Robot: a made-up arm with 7 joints. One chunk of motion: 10 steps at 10 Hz.
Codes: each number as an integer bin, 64 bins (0 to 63) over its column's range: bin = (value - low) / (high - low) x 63, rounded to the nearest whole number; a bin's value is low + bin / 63 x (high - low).
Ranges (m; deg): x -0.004..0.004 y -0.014..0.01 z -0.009..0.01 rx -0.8..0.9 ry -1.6..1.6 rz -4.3..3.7
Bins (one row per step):
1: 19 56 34 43 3 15
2: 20 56 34 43 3 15
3: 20 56 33 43 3 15
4: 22 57 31 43 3 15
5: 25 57 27 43 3 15
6: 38 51 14 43 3 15
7: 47 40 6 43 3 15
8: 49 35 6 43 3 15
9: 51 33 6 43 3 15
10: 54 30 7 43 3 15
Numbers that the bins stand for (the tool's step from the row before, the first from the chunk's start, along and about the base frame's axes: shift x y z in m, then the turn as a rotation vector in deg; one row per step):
1: -0.00159 0.00733 0.00125 0.360 -1.448 -2.395
2: -0.00146 0.00733 0.00125 0.360 -1.448 -2.395
3: -0.00146 0.00733 0.00095 0.360 -1.448 -2.395
4: -0.00121 0.00771 0.00035 0.360 -1.448 -2.395
5: -0.00083 0.00771 -0.00086 0.360 -1.448 -2.395
6: 0.00083 0.00543 -0.00478 0.360 -1.448 -2.395
7: 0.00197 0.00124 -0.00719 0.360 -1.448 -2.395
8: 0.00222 -0.00067 -0.00719 0.360 -1.448 -2.395
9: 0.00248 -0.00143 -0.00719 0.360 -1.448 -2.395
10: 0.00286 -0.00257 -0.00689 0.360 -1.448 -2.395

